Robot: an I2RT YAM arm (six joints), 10 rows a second.
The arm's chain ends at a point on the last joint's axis. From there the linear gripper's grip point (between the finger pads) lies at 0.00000 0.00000 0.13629 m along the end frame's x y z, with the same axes.
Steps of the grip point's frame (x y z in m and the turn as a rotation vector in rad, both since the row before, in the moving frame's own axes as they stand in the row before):
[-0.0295 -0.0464 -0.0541 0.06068 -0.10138 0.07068]
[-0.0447 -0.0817 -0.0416 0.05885 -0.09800 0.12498]
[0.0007 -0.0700 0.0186 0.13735 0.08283 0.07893]
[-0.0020 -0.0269 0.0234 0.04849 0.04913 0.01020]
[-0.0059 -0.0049 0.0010 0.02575 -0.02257 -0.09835]
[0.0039 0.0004 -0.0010 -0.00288 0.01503 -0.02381]
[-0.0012 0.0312 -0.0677 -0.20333 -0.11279 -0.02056]
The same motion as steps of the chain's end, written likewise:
[-0.0160 -0.0377 -0.0532 0.06068 -0.10138 0.07068]
[-0.0319 -0.0729 -0.0407 0.05885 -0.09800 0.12498]
[-0.0113 -0.0518 0.0203 0.13735 0.08283 0.07893]
[-0.0087 -0.0203 0.0237 0.04849 0.04913 0.01020]
[-0.0027 -0.0015 0.0011 0.02575 -0.02257 -0.09835]
[0.0018 0.0000 -0.0010 -0.00288 0.01503 -0.02381]
[0.0137 0.0036 -0.0640 -0.20333 -0.11279 -0.02056]

